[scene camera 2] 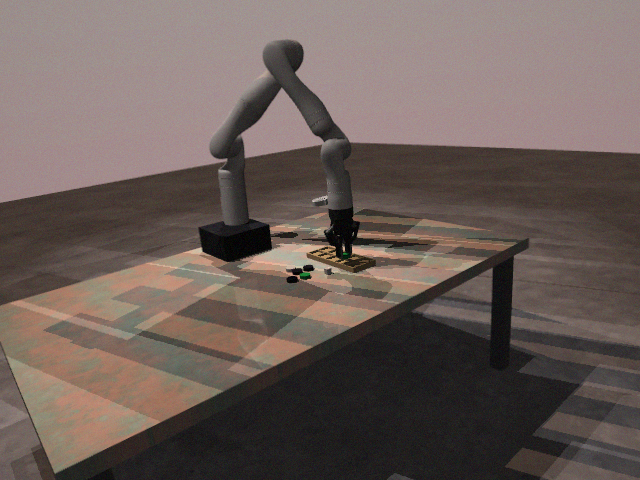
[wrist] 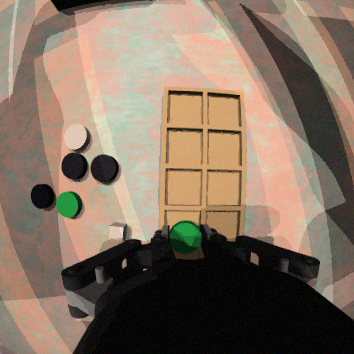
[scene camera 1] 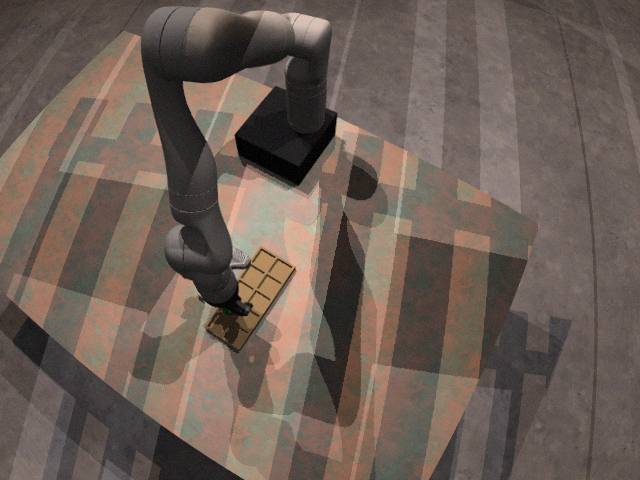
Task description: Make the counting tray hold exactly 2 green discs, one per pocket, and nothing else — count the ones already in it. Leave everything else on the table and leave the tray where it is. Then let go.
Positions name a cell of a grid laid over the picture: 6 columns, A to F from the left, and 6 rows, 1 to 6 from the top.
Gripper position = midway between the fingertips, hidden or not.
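Observation:
Counting tray (scene camera 1: C4) on the table; visible too in scene camera 2 (scene camera 2: D4) and the wrist view (wrist: D3). The gripper (scene camera 2: D4), also in the wrist view (wrist: D4).

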